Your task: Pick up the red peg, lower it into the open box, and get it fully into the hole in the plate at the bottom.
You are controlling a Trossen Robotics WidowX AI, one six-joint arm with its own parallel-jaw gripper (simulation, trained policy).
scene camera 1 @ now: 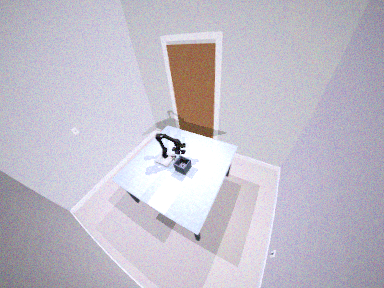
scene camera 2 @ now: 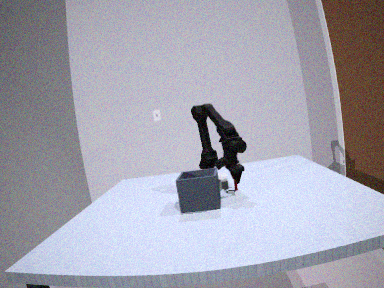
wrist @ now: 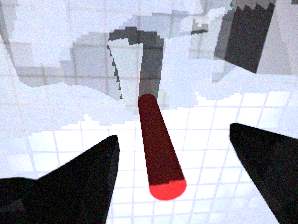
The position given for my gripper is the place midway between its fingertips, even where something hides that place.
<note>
I see my gripper (wrist: 173, 136) and a red peg (wrist: 166, 180).
</note>
